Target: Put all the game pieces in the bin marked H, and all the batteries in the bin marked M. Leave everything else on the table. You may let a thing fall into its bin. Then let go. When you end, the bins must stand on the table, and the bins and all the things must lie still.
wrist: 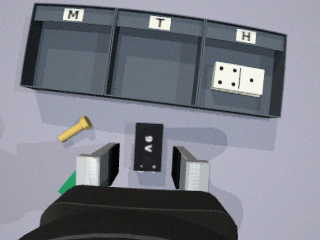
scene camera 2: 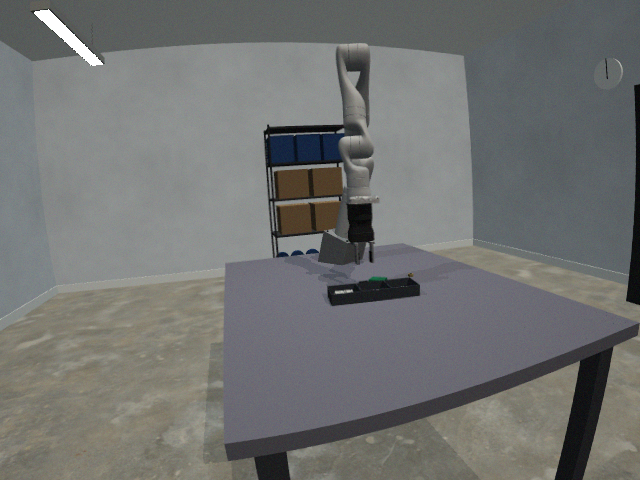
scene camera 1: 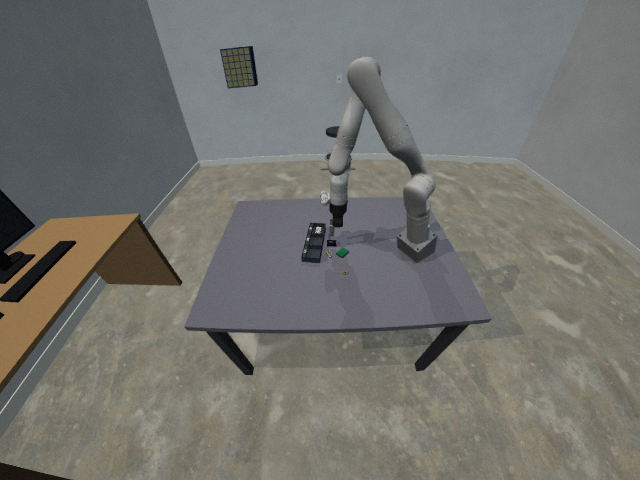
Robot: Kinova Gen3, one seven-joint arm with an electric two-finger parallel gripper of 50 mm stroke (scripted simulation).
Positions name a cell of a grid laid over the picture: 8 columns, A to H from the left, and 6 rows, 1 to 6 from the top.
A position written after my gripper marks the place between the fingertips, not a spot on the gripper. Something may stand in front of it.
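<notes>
Scene camera 2 gives me my gripper (scene camera 2: E4) and a bin tray (scene camera 2: F4). In the wrist view there is a black 9 V battery (wrist: D4), along with a white domino (wrist: F2), and the tray (wrist: E2) is there as well. I find my gripper (wrist: D4) in that view too.
</notes>
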